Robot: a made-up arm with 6 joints. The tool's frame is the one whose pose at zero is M. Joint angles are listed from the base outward.
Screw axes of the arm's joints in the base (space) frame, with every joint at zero. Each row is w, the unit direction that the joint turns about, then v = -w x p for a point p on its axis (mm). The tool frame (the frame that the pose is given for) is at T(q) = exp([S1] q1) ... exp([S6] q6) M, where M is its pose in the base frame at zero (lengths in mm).
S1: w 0 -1 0 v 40.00 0.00 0.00
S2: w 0 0 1 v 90.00 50.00 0.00
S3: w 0 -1 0 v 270.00 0.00 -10.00
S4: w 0 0 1 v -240.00 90.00 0.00
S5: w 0 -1 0 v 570.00 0.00 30.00
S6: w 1 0 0 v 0.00 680.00 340.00
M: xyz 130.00 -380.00 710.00 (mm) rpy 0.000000 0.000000 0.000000 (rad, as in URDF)
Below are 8 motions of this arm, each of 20 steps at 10 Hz.
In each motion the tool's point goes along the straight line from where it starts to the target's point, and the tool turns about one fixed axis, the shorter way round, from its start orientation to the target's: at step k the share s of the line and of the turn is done. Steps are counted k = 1, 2, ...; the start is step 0. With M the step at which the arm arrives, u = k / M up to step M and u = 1 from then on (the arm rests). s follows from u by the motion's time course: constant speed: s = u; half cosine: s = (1 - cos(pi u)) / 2; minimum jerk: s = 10 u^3 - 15 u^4 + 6 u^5.
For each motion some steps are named. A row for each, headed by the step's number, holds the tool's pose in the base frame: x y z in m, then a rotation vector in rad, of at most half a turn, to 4 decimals.
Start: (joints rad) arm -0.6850 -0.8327 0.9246 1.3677 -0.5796 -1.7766
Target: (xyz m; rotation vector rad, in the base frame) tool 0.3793 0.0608 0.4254 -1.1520 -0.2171 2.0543
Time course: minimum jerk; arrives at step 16
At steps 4, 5, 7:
4: 0.1254 0.1707 0.5221 -2.3133 0.0224 1.3154
5: 0.1470 0.1613 0.5139 -2.2262 -0.0002 1.3993
7: 0.2048 0.1363 0.4919 -1.9809 -0.0588 1.6041

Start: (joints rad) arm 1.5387 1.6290 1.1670 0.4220 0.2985 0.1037
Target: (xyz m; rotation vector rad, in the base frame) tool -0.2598 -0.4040 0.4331 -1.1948 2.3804 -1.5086
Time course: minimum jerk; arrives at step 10
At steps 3, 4, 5, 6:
3: -0.4713 -0.2496 0.4178 0.2173 1.8883 -2.2874
4: -0.4323 -0.2780 0.4206 -0.0459 2.0266 -2.1936
5: -0.3862 -0.3117 0.4240 -0.3591 2.1642 -2.0522
6: -0.3400 -0.3454 0.4273 -0.6704 2.2715 -1.8792

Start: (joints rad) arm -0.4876 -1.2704 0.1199 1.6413 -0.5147 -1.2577
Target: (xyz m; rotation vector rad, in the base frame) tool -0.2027 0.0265 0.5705 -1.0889 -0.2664 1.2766
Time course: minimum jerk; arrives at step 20
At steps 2, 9, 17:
2: 0.1794 0.0929 0.6008 -1.2613 0.5998 0.9573
9: 0.0259 0.0662 0.5886 -1.2106 0.2547 1.1030
17: -0.1924 0.0283 0.5713 -1.0955 -0.2429 1.2700

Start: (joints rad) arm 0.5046 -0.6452 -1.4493 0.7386 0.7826 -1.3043
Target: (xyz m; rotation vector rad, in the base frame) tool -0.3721 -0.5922 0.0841 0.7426 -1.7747 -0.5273
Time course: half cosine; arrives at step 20
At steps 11, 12, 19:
11: -0.1992 -0.5688 0.2149 0.2135 -1.0604 -0.3553
12: -0.2305 -0.5731 0.1913 0.3051 -1.1919 -0.3880
19: -0.3696 -0.5919 0.0860 0.7344 -1.7645 -0.5250

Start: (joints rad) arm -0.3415 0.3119 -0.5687 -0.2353 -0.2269 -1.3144
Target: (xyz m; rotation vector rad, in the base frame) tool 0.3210 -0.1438 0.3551 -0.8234 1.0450 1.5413
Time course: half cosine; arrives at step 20
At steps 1, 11, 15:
1: 0.6077 -0.2347 0.3681 -1.3161 0.9036 0.8200
11: 0.4427 -0.1824 0.3606 -1.0523 0.9971 1.2443
15: 0.3632 -0.1572 0.3570 -0.9062 1.0305 1.4399

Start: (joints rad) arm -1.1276 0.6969 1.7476 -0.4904 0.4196 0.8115
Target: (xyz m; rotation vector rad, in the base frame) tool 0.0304 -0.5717 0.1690 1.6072 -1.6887 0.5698
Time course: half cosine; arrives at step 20
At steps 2, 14, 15, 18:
2: 0.1107 -0.5716 0.0956 1.4988 -1.0407 -0.1765
14: 0.0474 -0.5717 0.1535 1.6023 -1.5574 0.4008
15: 0.0424 -0.5717 0.1580 1.6048 -1.5958 0.4491
18: 0.0324 -0.5717 0.1672 1.6072 -1.6733 0.5494

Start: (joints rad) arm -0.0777 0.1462 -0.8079 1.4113 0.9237 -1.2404
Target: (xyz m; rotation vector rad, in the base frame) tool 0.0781 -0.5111 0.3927 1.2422 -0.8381 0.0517
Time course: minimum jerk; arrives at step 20
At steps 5, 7, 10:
5: 0.4259 -0.1938 0.5831 0.1240 -0.5580 0.7283
7: 0.3748 -0.2404 0.5551 0.2921 -0.6098 0.6414
10: 0.2721 -0.3341 0.4989 0.6266 -0.7033 0.4537

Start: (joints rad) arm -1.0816 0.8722 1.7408 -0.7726 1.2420 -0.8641
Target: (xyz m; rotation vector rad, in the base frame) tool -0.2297 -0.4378 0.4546 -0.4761 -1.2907 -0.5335
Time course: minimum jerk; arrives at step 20
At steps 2, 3, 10, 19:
2: -0.0575 -0.4595 0.0369 -0.0544 -0.7056 -1.5683
3: -0.0607 -0.4591 0.0445 -0.0629 -0.7188 -1.5512
10: -0.1429 -0.4487 0.2439 -0.2753 -1.0316 -1.0787
19: -0.2295 -0.4378 0.4541 -0.4757 -1.2902 -0.5348

